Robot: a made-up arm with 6 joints.
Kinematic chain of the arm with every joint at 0, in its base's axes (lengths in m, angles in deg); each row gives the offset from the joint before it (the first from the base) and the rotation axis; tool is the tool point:
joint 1: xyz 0 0 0.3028 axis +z
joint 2: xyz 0 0 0 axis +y
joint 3: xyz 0 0 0.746 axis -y
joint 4: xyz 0 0 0 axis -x
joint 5: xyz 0.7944 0 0 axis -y
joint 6: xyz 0 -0.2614 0 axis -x
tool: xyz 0 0 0
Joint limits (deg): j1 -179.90..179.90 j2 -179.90..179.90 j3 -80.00..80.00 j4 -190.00..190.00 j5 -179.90..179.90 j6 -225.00..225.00
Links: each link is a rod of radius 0.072 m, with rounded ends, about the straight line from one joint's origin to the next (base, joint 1, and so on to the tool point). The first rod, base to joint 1, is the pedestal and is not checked.
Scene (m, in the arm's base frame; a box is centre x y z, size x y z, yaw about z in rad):
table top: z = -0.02
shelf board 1: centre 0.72 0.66 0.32 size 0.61 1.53 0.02 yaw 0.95
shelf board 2: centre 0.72 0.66 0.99 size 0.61 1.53 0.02 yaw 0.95
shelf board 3: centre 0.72 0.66 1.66 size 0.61 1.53 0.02 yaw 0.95
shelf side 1: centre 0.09 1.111 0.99 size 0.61 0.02 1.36 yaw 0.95
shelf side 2: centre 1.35 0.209 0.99 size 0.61 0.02 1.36 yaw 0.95
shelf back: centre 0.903 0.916 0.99 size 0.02 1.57 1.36 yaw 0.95
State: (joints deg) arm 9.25 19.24 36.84 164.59 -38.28 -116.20
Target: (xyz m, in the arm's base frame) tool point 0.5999 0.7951 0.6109
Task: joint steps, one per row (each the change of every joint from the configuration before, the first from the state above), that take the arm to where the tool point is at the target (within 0.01 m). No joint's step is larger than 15 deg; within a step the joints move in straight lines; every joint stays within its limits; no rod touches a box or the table.
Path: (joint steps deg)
1: -11.07 -10.55 -10.29 2.70 0.00 0.00
2: -11.07 -10.55 -10.28 2.69 0.00 0.00
3: -11.07 -10.55 -10.29 2.70 0.00 0.00
4: 10.58 -2.96 -13.71 4.33 0.00 0.00
5: 10.59 -2.96 -13.71 4.33 0.00 0.00
6: 10.59 -2.96 -13.71 4.33 0.00 0.00
7: 10.58 -2.95 -13.71 4.33 0.00 0.00
8: 4.85 11.32 10.13 -2.62 0.00 0.00
9: 4.84 11.32 10.13 -2.62 0.00 0.00
10: 4.84 11.33 10.12 -2.62 0.00 0.00
11: 4.84 11.32 10.13 -2.62 0.00 0.00

